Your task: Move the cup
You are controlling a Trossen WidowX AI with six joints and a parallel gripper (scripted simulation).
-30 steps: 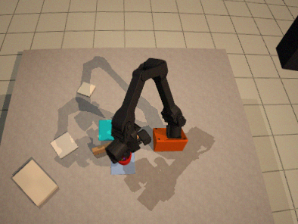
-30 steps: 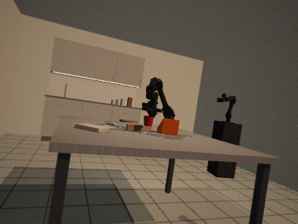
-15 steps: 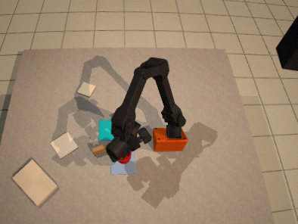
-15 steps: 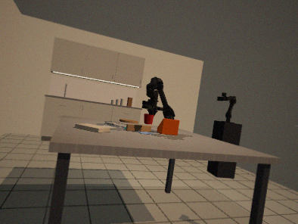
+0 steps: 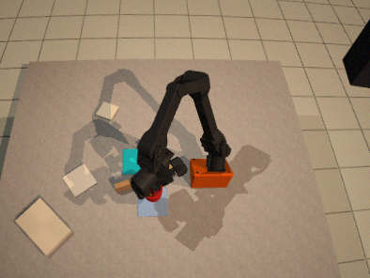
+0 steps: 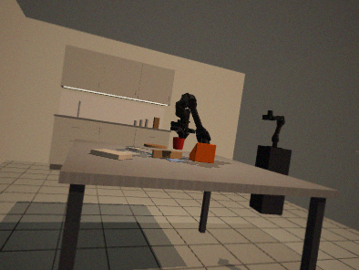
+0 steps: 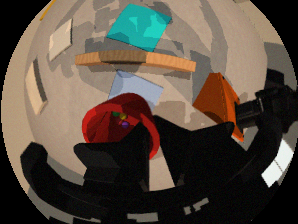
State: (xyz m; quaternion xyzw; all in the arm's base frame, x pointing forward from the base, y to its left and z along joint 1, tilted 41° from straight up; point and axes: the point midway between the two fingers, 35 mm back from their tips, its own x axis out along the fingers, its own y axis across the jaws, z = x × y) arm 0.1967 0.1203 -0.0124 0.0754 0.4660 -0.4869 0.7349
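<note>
The wooden bar is 90 mm below my gripper tip, 60 mm to the right of it and 60 mm ahead of it. Round my gripper tip: light blue pad (120 mm below, 20 mm to the left, 20 mm ahead); red cup (20 mm to the left, 20 mm ahead).
</note>
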